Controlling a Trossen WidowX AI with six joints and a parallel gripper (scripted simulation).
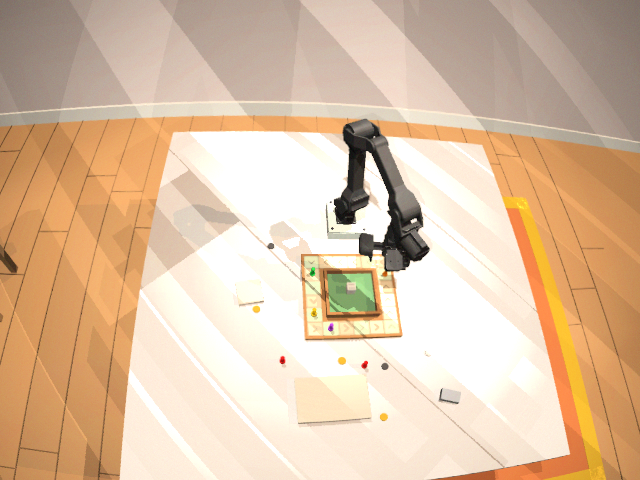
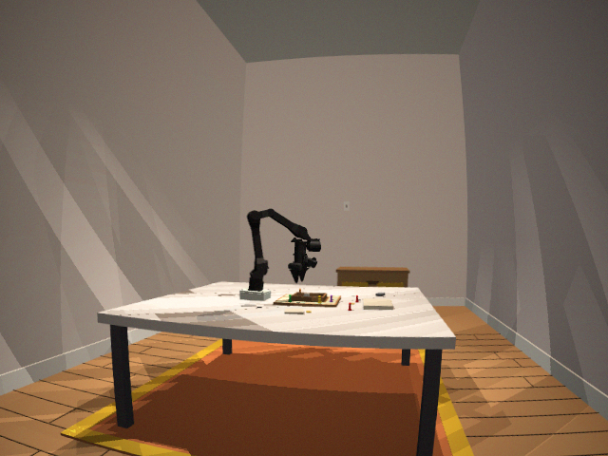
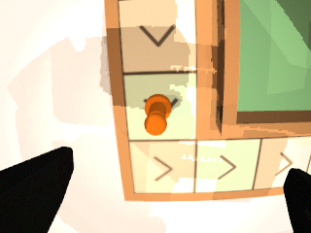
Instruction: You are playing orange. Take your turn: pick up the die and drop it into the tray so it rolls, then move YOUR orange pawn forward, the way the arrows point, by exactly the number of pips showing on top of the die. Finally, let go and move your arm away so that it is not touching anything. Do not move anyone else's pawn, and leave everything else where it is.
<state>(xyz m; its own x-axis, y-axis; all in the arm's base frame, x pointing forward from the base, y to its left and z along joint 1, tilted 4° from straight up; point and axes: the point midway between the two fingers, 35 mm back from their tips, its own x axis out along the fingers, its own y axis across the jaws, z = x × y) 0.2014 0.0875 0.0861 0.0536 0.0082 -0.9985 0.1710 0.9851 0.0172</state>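
Right now the orange pawn is 5 cm below my gripper tip and 1 cm to the left of it. Round my gripper tip: green tray (10 cm to the right, 7 cm below, 6 cm ahead); then green pawn (21 cm to the right, 5 cm below, 1 cm behind); then white die (10 cm to the right, 5 cm below, 5 cm ahead).
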